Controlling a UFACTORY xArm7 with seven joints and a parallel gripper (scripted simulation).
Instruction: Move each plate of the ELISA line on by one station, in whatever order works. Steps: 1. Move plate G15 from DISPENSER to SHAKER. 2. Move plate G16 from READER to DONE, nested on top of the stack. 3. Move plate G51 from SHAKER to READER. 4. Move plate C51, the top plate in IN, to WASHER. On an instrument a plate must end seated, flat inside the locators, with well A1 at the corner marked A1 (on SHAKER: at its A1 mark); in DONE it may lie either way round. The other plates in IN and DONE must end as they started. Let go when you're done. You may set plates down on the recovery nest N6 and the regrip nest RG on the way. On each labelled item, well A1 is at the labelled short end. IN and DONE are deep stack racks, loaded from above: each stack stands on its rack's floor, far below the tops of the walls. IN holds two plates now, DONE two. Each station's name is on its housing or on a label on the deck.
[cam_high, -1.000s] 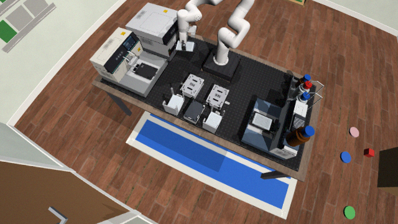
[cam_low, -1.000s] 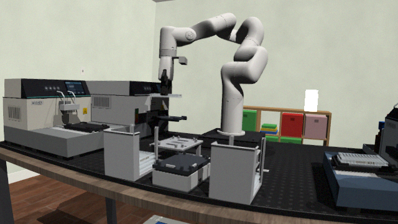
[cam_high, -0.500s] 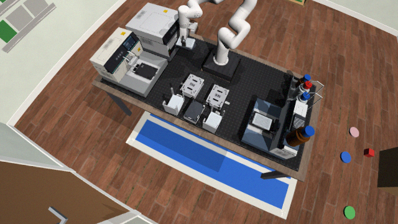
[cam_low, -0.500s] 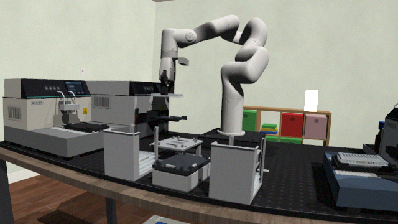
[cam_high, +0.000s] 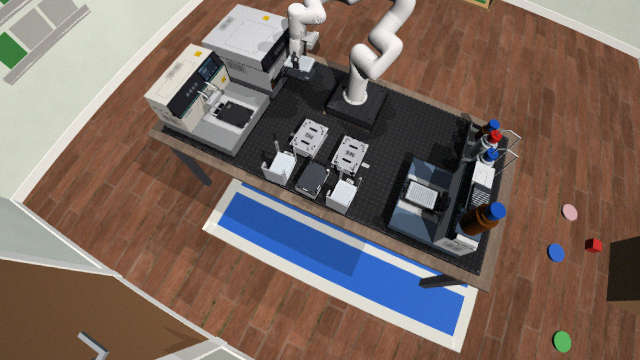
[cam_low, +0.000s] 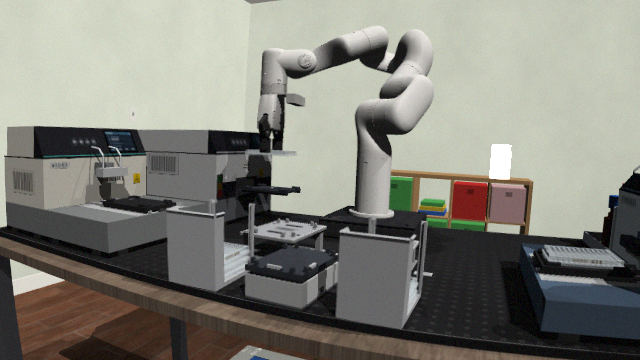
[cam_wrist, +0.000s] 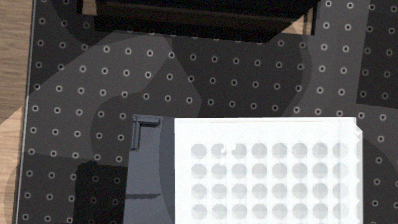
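My gripper is now 40 mm past the reader's dark tray, 10 mm to the left of it and 120 mm above it. From my hand the other things lie so: washer 320 mm ahead, 450 mm to the right, 120 mm below; washer nest 330 mm ahead, 200 mm to the right, 140 mm below; DONE label 380 mm ahead, 120 mm to the left, 220 mm below.
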